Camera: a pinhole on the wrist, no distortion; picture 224 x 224 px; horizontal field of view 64.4 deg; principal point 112.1 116.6 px. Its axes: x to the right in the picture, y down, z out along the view. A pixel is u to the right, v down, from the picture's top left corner.
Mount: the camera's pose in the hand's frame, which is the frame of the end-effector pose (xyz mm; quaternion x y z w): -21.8 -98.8 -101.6 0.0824 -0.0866 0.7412 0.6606
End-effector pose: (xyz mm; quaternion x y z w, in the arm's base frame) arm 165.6 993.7 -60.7 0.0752 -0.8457 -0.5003 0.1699
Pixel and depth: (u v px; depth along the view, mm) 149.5 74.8 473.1
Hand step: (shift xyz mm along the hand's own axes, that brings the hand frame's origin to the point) 81.0 -102.6 383.7
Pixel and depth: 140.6 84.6 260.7
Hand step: 22.1 -115.1 162.4
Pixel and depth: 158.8 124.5 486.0
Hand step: -54.0 -93.4 400.3
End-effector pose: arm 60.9 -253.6 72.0 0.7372 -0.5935 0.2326 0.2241
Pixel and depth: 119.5 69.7 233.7
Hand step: 40.1 -137.9 128.9
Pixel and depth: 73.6 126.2 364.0
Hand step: -29.5 -263.4 233.0
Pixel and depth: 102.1 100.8 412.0
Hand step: 20.4 -214.8 293.9
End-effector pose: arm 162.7 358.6 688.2 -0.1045 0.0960 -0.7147 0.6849
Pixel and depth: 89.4 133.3 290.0
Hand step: -42.4 -206.4 170.8
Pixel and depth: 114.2 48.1 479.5
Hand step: 164.7 -186.4 369.1
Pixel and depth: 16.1 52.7 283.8
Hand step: 99.1 -302.5 139.8
